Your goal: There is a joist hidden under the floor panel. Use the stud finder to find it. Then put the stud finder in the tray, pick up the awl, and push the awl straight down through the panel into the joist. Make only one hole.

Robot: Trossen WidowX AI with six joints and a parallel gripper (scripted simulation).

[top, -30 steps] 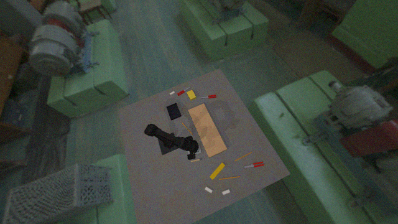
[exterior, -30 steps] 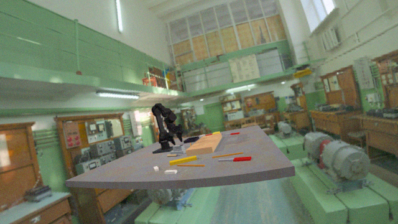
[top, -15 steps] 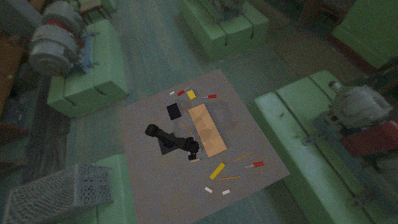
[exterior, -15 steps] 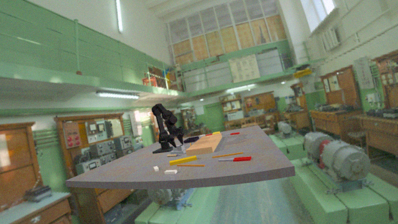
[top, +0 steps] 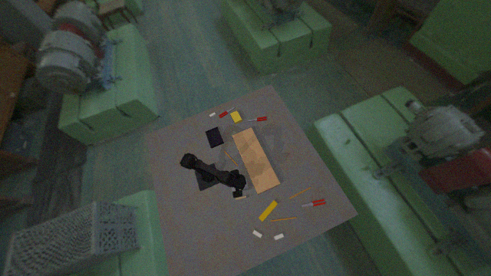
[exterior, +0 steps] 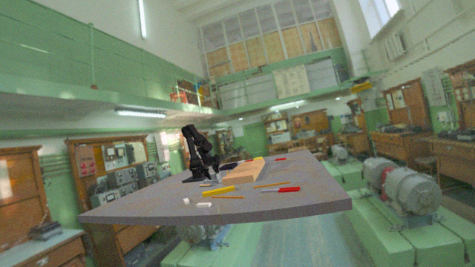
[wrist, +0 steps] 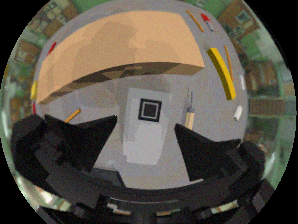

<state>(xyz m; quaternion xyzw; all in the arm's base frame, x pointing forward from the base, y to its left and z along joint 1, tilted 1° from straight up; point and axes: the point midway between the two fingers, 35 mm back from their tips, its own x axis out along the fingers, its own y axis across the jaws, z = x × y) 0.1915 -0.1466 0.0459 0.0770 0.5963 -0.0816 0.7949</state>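
Right now the awl is 9 cm to the right of my gripper tip and 2 cm below it. Round my gripper tip: yellow bar: 11 cm ahead, 24 cm to the right, 2 cm below; square indicator: 2 cm ahead, 3 cm above; stud finder: 1 cm above.
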